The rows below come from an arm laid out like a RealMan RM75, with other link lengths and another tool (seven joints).
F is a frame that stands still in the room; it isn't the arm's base.
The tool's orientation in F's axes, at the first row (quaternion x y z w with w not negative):
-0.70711, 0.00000, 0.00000, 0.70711
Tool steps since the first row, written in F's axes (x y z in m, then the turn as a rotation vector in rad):
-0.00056, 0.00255, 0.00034, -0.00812, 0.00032, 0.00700
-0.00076, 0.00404, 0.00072, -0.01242, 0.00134, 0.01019
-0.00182, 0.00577, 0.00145, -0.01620, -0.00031, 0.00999
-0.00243, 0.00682, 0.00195, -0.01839, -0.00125, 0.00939
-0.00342, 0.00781, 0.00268, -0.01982, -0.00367, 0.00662
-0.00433, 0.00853, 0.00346, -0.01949, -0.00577, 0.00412
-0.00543, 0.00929, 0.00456, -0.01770, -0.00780, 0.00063
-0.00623, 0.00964, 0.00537, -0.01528, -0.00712, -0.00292
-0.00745, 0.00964, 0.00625, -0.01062, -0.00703, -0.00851
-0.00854, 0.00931, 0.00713, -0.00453, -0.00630, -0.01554
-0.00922, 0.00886, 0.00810, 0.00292, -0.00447, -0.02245
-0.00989, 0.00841, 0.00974, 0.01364, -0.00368, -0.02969
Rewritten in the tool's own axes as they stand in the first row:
-0.00056, -0.00034, 0.00255, -0.00812, -0.00700, 0.00032
-0.00076, -0.00072, 0.00404, -0.01242, -0.01019, 0.00134
-0.00182, -0.00145, 0.00577, -0.01620, -0.00999, -0.00031
-0.00243, -0.00195, 0.00682, -0.01839, -0.00939, -0.00125
-0.00342, -0.00268, 0.00781, -0.01982, -0.00662, -0.00367
-0.00433, -0.00346, 0.00853, -0.01949, -0.00412, -0.00577
-0.00543, -0.00456, 0.00929, -0.01770, -0.00063, -0.00780
-0.00623, -0.00537, 0.00964, -0.01528, 0.00292, -0.00712
-0.00745, -0.00625, 0.00964, -0.01062, 0.00851, -0.00703
-0.00854, -0.00713, 0.00931, -0.00453, 0.01554, -0.00630
-0.00922, -0.00810, 0.00886, 0.00292, 0.02245, -0.00447
-0.00989, -0.00974, 0.00841, 0.01364, 0.02969, -0.00368

